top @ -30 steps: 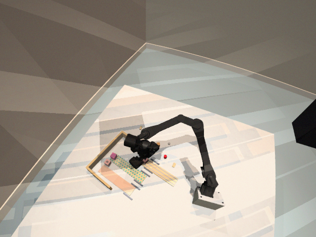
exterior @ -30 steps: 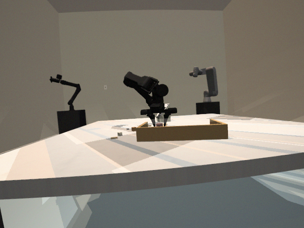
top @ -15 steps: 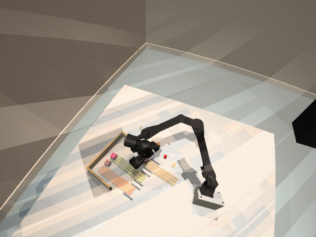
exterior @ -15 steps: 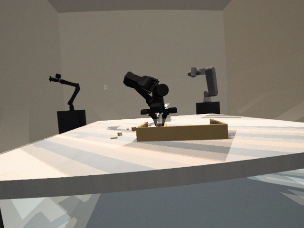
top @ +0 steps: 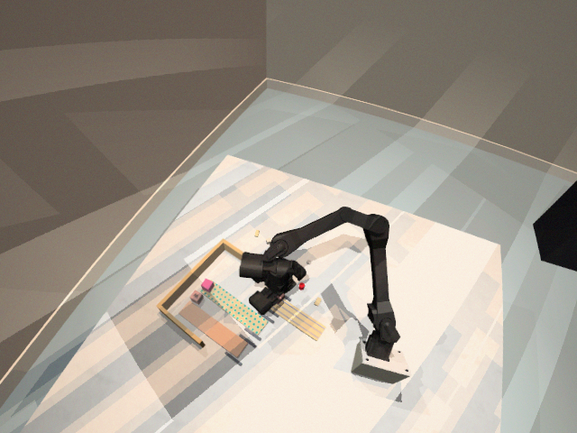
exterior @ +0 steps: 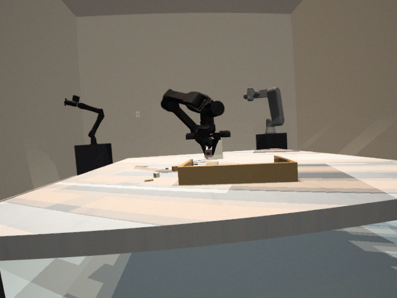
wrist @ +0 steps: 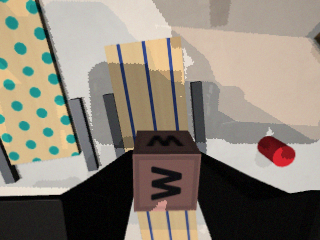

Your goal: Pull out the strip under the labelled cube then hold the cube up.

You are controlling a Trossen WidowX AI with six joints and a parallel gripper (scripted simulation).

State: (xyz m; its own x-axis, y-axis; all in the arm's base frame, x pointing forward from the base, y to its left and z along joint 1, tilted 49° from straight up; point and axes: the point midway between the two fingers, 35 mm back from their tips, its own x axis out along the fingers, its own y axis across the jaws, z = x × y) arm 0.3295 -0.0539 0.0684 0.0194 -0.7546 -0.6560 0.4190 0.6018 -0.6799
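The blue-lined strip lies 5 cm behind my gripper tip, 2 cm to the left of it and 5 cm below it. Also, from my gripper tip: teal-dotted strip: 13 cm ahead, 6 cm to the left, 5 cm below; then orange strip: 17 cm ahead, 15 cm to the left, 5 cm below.
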